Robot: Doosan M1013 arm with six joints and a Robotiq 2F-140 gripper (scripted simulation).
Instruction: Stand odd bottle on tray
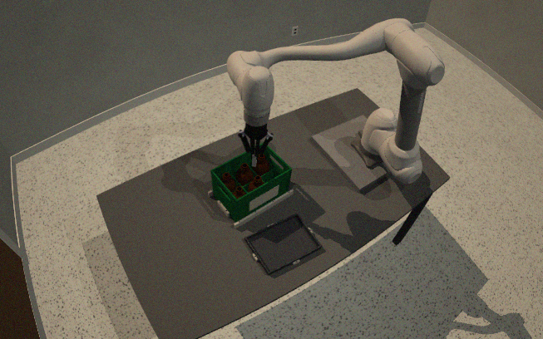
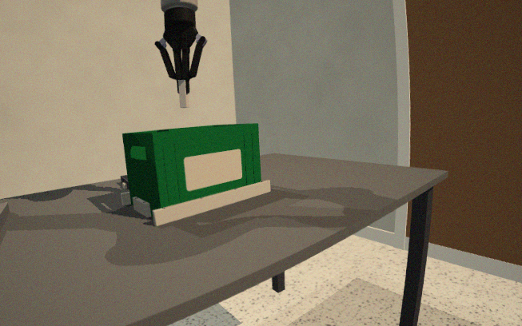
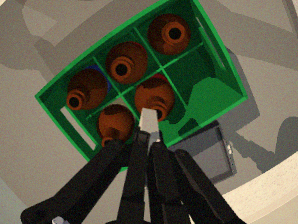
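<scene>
The crate lies 170 mm below my hand, 20 mm to the right of it and 10 mm ahead of it. Also, from my hand: bottle 170 mm below, 80 mm ahead, 50 mm to the left; black tray 270 mm to the left, 250 mm below, 20 mm behind.
</scene>
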